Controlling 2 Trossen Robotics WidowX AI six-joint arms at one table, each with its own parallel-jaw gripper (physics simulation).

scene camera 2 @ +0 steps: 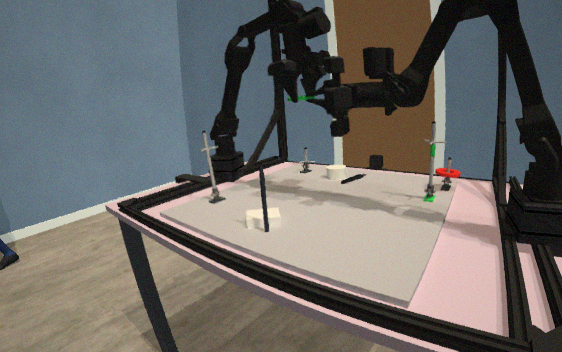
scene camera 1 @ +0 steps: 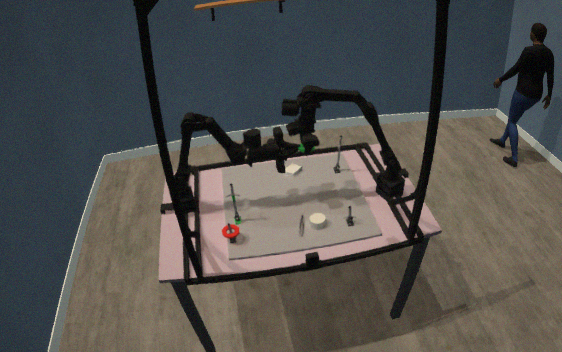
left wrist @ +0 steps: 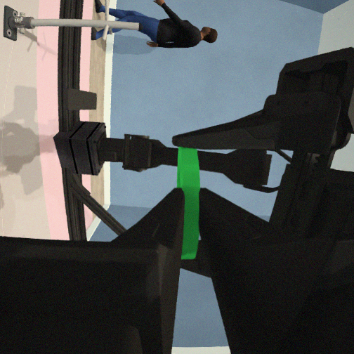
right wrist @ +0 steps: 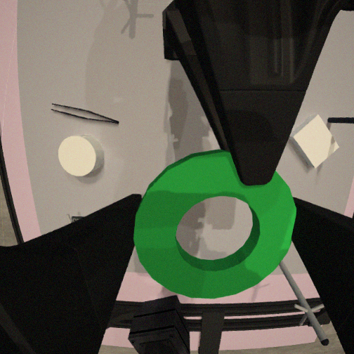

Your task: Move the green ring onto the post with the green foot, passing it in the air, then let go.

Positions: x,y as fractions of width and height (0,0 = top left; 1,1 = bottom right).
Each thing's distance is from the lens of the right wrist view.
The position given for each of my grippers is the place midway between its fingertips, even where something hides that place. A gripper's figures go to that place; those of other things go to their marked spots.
my left gripper (right wrist: 0.70,0.51): 0.09 m
my right gripper (right wrist: 0.60,0.58): 0.10 m
green ring (right wrist: 0.57,0.50): 0.07 m
